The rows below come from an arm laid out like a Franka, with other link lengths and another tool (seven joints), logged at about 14 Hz.
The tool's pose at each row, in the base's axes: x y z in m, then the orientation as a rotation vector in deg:
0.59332 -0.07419 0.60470 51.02 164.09 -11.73
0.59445 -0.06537 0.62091 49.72 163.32 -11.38
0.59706 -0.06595 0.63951 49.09 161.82 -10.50
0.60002 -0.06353 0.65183 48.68 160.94 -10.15
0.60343 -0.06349 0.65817 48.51 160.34 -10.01
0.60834 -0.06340 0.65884 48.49 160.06 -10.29
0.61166 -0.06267 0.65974 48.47 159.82 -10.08
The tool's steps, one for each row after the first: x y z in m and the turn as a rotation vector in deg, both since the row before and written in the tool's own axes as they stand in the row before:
0.00122 0.00640 -0.01730 -0.57 -1.06 -0.58
-0.00592 -0.00052 -0.01783 -0.99 -1.45 0.04
-0.00371 0.00287 -0.01202 -0.48 -0.88 -0.01
-0.00419 0.00158 -0.00564 -0.25 -0.58 0.05
-0.00410 0.00278 0.00016 0.12 -0.30 0.04
-0.00252 0.00241 -0.00044 -0.19 -0.20 0.06

